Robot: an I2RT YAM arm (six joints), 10 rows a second.
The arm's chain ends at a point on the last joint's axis. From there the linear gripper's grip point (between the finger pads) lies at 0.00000 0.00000 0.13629 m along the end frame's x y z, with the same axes.
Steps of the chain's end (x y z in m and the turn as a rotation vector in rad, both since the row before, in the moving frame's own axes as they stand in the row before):
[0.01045, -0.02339, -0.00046, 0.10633, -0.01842, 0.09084]
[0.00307, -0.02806, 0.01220, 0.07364, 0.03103, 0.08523]
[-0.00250, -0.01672, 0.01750, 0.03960, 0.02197, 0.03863]
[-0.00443, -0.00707, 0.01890, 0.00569, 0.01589, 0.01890]
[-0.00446, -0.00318, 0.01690, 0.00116, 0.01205, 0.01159]
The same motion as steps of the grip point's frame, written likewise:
[0.00860, -0.03795, -0.00125, 0.10633, -0.01842, 0.09084]
[0.00772, -0.03789, 0.01177, 0.07364, 0.03103, 0.08523]
[0.00060, -0.02206, 0.01736, 0.03960, 0.02197, 0.03863]
[-0.00226, -0.00782, 0.01888, 0.00569, 0.01589, 0.01890]
[-0.00282, -0.00333, 0.01689, 0.00116, 0.01205, 0.01159]

